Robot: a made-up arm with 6 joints.
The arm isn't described. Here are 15 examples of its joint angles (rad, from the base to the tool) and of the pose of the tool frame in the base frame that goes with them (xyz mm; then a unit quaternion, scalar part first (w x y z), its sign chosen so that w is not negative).
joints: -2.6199 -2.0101 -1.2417 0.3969 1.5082 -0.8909
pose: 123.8 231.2 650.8 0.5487 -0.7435 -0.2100 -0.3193
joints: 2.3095 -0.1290 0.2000 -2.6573 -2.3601 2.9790
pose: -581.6 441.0 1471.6 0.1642 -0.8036 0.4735 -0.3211
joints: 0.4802 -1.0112 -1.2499 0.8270 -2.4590 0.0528
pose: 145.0 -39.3 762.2 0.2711 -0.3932 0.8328 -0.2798
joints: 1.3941 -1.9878 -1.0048 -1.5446 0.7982 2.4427
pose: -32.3 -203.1 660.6 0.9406 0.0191 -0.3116 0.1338
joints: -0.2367 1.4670 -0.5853 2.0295 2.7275 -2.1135
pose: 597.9 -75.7 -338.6 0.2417 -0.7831 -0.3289 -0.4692
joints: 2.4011 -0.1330 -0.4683 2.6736 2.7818 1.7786
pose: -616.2 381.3 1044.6 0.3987 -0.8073 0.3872 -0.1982
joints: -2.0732 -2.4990 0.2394 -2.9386 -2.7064 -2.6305
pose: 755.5 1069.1 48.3 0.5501 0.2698 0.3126 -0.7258
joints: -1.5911 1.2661 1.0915 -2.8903 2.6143 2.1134
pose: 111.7 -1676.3 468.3 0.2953 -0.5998 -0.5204 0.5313
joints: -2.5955 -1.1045 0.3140 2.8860 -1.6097 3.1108
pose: 668.5 236.0 1635.0 0.0176 -0.9192 -0.3900 -0.0514
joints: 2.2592 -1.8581 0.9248 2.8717 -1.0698 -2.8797
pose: 941.0 -1372.0 402.6 0.1226 -0.9013 0.2792 0.3076
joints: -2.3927 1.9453 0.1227 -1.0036 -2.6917 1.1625
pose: -408.9 -269.7 -727.7 0.4219 0.6690 -0.4567 0.4073
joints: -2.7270 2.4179 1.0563 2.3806 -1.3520 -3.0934
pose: -744.5 -446.6 -1083.5 0.1635 -0.0245 0.0525 0.9848
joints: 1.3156 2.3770 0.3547 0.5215 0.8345 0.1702
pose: 202.9 261.0 -1046.4 0.4454 -0.3988 0.3453 0.7235
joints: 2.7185 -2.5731 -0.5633 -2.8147 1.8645 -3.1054
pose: 664.5 -455.4 441.8 0.3566 0.0758 0.0251 0.9308
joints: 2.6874 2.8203 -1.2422 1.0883 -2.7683 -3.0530
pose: 340.7 -88.7 154.2 0.1540 0.4832 0.7517 -0.4216
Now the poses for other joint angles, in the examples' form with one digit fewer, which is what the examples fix.
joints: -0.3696 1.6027 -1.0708 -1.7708 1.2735 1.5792
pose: 58 10 108 0.084 -0.402 0.882 -0.231
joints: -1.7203 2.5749 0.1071 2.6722 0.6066 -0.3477
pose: 155 131 -939 0.794 0.261 0.236 0.495
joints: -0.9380 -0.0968 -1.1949 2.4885 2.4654 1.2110
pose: 324 -240 546 0.575 -0.294 -0.629 0.433
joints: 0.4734 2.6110 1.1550 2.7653 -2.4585 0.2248
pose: 468 397 -1211 0.057 0.877 -0.020 0.476
